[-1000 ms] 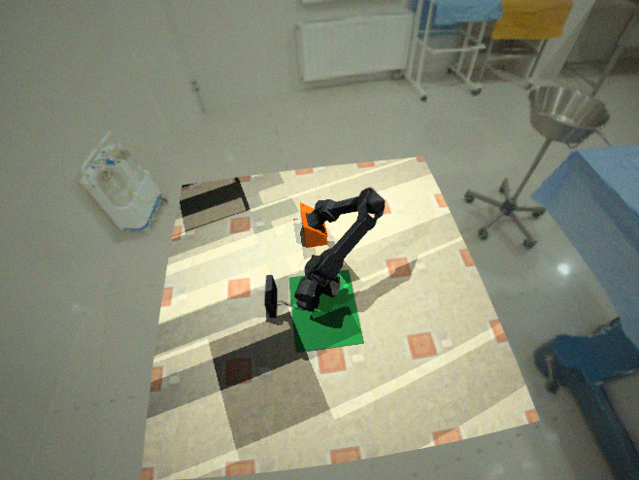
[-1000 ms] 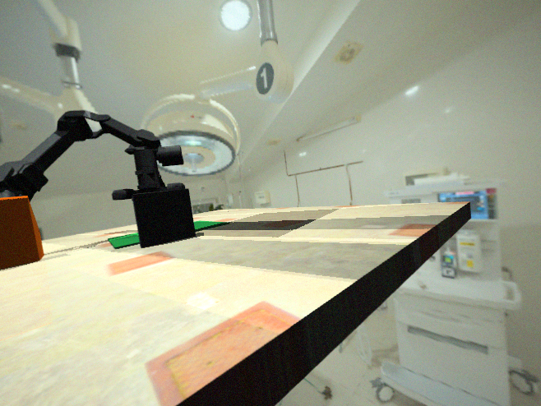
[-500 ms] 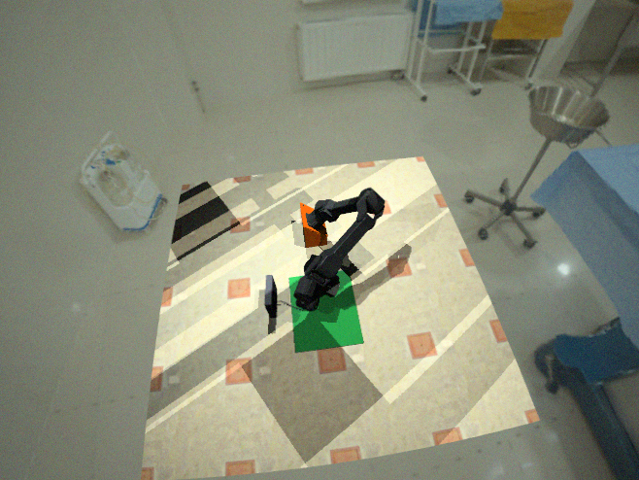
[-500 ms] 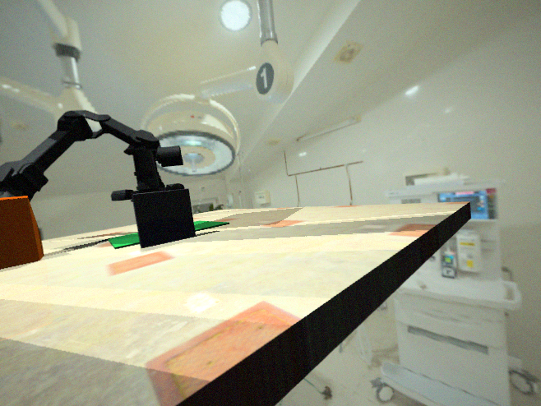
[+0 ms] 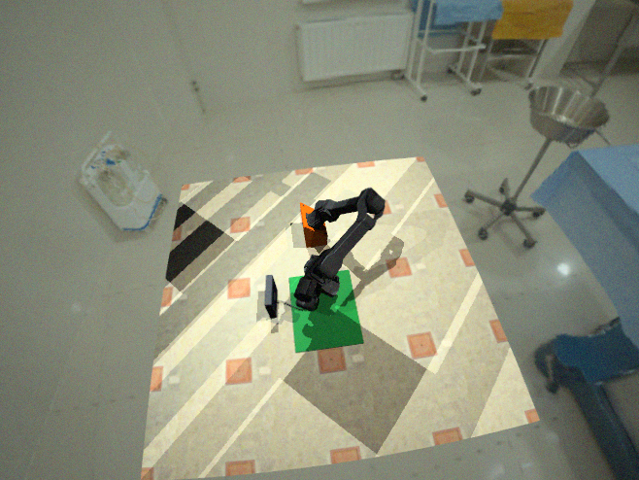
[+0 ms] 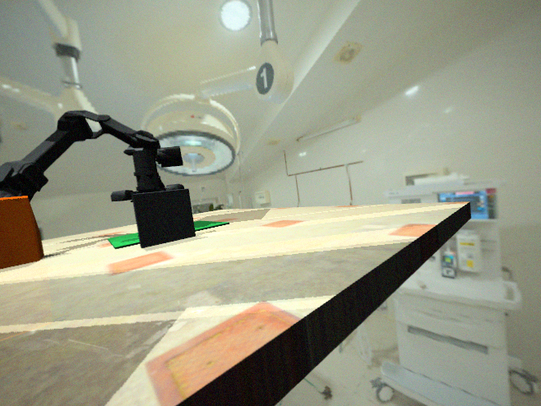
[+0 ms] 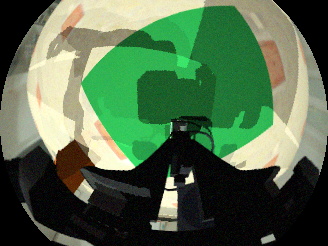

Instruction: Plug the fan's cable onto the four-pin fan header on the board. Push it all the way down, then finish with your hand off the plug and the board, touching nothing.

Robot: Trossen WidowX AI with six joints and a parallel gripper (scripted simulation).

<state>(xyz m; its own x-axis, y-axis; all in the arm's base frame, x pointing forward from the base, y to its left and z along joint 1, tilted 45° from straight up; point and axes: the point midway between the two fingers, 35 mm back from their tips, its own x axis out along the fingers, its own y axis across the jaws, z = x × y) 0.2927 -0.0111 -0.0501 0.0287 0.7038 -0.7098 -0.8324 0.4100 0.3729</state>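
My gripper tip is 10 mm to the left of the cable plug and 10 mm below it. Round my gripper tip: white four-pin header (40 mm below, 10 mm to the right); green board (50 mm below, 40 mm ahead, 20 mm to the left); black fan (150 mm to the right, 20 mm behind, 20 mm above).
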